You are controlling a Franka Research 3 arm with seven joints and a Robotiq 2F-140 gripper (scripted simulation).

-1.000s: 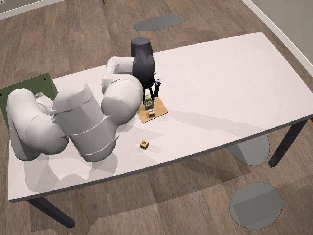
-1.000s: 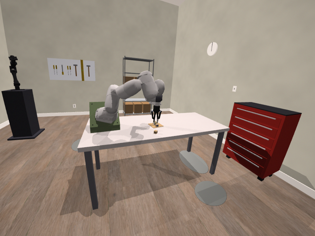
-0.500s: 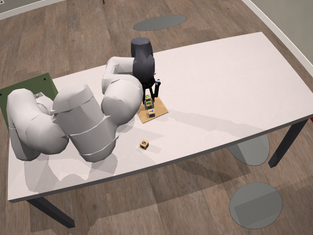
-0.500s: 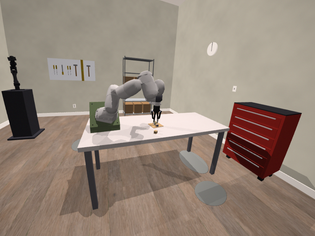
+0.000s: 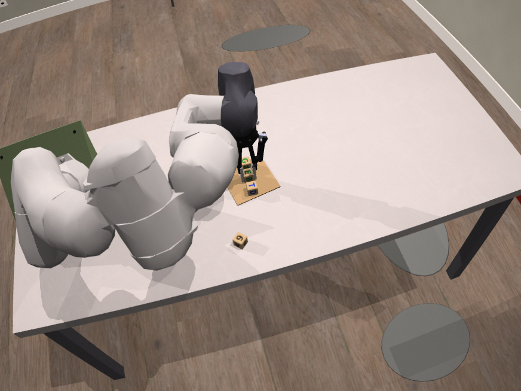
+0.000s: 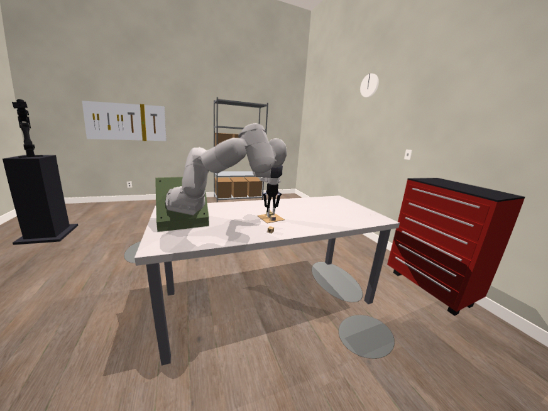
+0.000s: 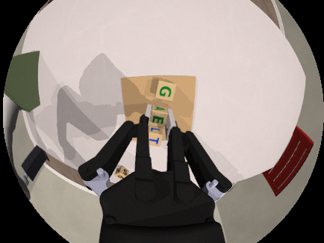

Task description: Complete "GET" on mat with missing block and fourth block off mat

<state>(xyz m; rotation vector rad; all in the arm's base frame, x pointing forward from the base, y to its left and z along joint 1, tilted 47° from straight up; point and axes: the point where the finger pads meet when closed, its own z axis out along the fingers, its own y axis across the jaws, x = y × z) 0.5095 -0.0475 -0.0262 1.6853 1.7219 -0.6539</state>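
Now: hand 2 cm above the E block. From my hand the other things lie so: tan mat 4 cm below; then T block 5 cm to the right, 2 cm below; then G block 5 cm to the left, 2 cm below.
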